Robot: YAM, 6 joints.
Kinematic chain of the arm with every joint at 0, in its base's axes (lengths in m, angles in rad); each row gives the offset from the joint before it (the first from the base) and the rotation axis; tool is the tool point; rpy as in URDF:
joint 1: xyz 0 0 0.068 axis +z
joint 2: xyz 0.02 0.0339 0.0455 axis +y
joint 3: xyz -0.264 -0.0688 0 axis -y
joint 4: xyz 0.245 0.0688 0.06 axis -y
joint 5: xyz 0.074 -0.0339 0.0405 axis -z
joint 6: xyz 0.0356 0 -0.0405 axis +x
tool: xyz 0 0 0 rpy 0 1.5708 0
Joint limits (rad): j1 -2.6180..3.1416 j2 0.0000..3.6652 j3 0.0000..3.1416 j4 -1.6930..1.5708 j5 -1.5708..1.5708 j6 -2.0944..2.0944
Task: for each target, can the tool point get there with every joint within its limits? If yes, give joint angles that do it. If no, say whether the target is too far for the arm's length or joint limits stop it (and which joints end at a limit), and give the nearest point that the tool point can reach.
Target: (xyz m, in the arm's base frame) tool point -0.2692 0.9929 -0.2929
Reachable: no: too far | nearest point -0.1571 0.5796 -0.1204 | short by 0.462 m
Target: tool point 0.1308 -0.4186 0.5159
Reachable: yes | joints 1.8928 0.6268 2.5646 0.8224 -0.2396 -1.4030
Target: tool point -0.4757 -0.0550 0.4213
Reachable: yes | joints 0.0477 0.3960 2.7842 -0.4204 1.1343 -0.6852
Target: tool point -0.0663 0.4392 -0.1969
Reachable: yes | joints 1.6543 3.1893 2.0028 -0.2562 -0.9758 0.8925
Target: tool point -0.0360 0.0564 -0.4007
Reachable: no: joint limits stop it (at a limit: joint 2) | nearest point -0.0502 0.0786 -0.3453 | short by 0.061 m
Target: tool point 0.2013 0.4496 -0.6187
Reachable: no: too far | nearest point 0.1573 0.3513 -0.3537 | short by 0.286 m
